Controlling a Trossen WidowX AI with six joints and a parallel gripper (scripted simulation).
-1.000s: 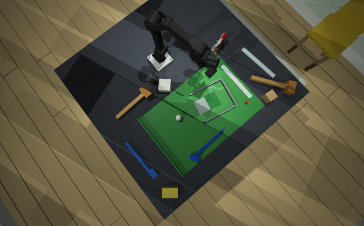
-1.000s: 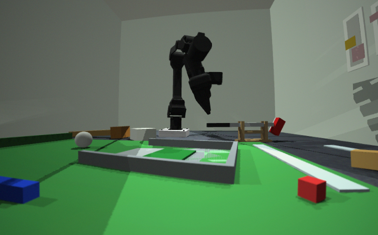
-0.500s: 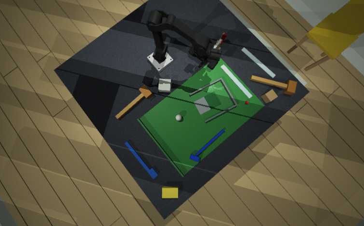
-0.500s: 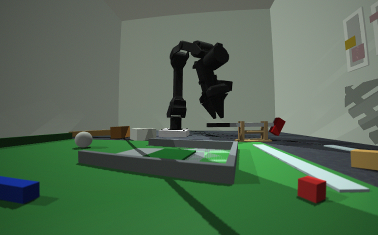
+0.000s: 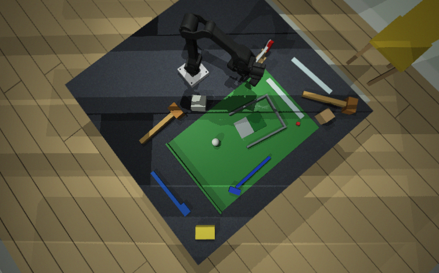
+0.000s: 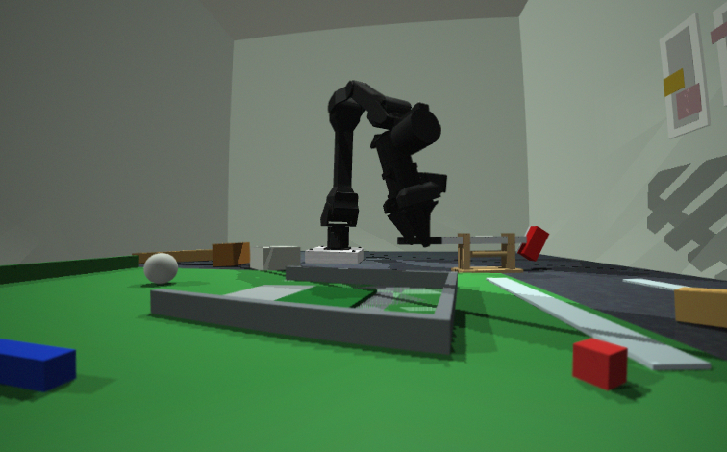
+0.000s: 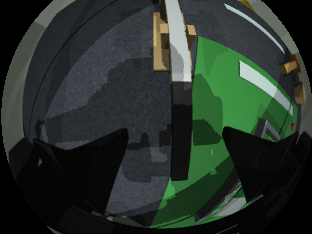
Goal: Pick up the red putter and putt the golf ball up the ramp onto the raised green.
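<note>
Right now my gripper tip is 30 cm to the left of the white block, 6 cm past it and 3 cm above it. From my gripper tip the other things lie so: red putter: 11 cm to the left, 2 cm behind, 1 cm above; green mat: 25 cm ahead, 24 cm to the right, 5 cm below; small red cube: 40 cm ahead, 4 cm to the left, 4 cm below.
</note>
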